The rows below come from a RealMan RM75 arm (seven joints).
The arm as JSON. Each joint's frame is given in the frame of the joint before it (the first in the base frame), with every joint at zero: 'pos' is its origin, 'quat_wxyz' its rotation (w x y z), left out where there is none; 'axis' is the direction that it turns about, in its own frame. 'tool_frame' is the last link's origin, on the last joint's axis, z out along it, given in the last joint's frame.
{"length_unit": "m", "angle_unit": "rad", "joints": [
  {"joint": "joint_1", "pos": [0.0, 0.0, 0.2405], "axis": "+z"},
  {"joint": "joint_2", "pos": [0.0, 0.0, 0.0], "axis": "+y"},
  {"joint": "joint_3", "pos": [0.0, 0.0, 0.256], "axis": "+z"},
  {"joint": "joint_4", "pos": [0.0, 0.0, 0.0], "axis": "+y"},
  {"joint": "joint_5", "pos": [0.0, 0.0, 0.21], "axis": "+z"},
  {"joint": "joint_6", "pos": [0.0, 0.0, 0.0], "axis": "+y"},
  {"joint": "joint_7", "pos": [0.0, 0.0, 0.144], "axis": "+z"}
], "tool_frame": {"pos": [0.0, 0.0, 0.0]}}
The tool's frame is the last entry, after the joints.
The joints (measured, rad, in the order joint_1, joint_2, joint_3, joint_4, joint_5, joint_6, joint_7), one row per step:
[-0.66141, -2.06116, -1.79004, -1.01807, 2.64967, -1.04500, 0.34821]
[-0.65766, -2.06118, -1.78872, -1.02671, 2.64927, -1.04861, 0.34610]
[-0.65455, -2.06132, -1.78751, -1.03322, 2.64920, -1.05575, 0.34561]
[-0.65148, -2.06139, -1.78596, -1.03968, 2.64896, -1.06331, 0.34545]
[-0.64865, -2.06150, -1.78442, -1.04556, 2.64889, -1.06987, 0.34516]
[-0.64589, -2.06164, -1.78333, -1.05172, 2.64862, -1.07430, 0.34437]
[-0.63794, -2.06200, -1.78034, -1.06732, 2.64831, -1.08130, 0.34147]
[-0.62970, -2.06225, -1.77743, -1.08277, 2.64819, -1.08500, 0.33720]
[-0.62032, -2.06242, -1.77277, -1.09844, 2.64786, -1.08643, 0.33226]
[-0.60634, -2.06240, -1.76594, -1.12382, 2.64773, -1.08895, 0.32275]
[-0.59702, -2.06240, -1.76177, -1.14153, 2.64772, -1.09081, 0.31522]
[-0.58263, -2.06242, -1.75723, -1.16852, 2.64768, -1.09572, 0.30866]
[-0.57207, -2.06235, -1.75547, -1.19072, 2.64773, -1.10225, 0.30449]
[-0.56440, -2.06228, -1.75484, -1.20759, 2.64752, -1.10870, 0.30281]
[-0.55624, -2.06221, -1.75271, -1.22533, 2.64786, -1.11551, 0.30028]
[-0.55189, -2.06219, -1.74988, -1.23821, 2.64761, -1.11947, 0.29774]
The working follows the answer.
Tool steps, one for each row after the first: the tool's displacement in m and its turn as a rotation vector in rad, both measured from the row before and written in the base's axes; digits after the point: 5 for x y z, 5 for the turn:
[0.00058, -0.00051, 0.00070, 0.00115, -0.00125, -0.00076]
[0.00012, -0.00104, 0.00023, -0.00354, 0.00032, 0.00105]
[0.00013, -0.00111, 0.00016, -0.00427, 0.00061, 0.00086]
[0.00012, -0.00100, 0.00014, -0.00366, 0.00064, 0.00069]
[0.00032, -0.00066, 0.00033, -0.00124, -0.00032, -0.00011]
[0.00061, -0.00139, 0.00102, 0.00066, -0.00122, -0.00097]
[0.00058, -0.00105, 0.00123, 0.00407, -0.00199, -0.00119]
[0.00042, -0.00114, 0.00108, 0.00511, -0.00186, -0.00173]
[0.00106, -0.00158, 0.00199, 0.00935, -0.00351, -0.00246]
[0.00090, -0.00102, 0.00148, 0.00716, -0.00316, -0.00116]
[0.00110, -0.00180, 0.00248, 0.00841, -0.00312, -0.00347]
[0.00114, -0.00142, 0.00233, 0.00581, -0.00239, -0.00286]
[0.00091, -0.00117, 0.00182, 0.00306, -0.00138, -0.00255]
[0.00097, -0.00139, 0.00166, 0.00249, -0.00053, -0.00270]
[0.00156, -0.00068, 0.00096, 0.00184, -0.00079, -0.00412]

Tool pose at each row, in the base's axes (x y z in m, rotation vector in rad; rounded; the steps above come from the unrounded poses):
[-0.22250, 0.41527, -0.00948, -2.18453, -1.15482, 0.20799]
[-0.22193, 0.41476, -0.00877, -2.18435, -1.15452, 0.20561]
[-0.22180, 0.41372, -0.00854, -2.18677, -1.15597, 0.20860]
[-0.22167, 0.41261, -0.00838, -2.18982, -1.15717, 0.21227]
[-0.22155, 0.41161, -0.00824, -2.19242, -1.15807, 0.21553]
[-0.22123, 0.41094, -0.00791, -2.19367, -1.15828, 0.21591]
[-0.22062, 0.40955, -0.00689, -2.19403, -1.15777, 0.21378]
[-0.22004, 0.40850, -0.00566, -2.19181, -1.15700, 0.20861]
[-0.21962, 0.40736, -0.00458, -2.18892, -1.15540, 0.20271]
[-0.21856, 0.40578, -0.00259, -2.18326, -1.15332, 0.19212]
[-0.21766, 0.40476, -0.00111, -2.17866, -1.15277, 0.18384]
[-0.21656, 0.40296, 0.00137, -2.17420, -1.14945, 0.17385]
[-0.21542, 0.40154, 0.00370, -2.17142, -1.14677, 0.16651]
[-0.21451, 0.40037, 0.00552, -2.17055, -1.14426, 0.16207]
[-0.21353, 0.39898, 0.00718, -2.16999, -1.14121, 0.15881]
[-0.21198, 0.39830, 0.00814, -2.17084, -1.13684, 0.15504]

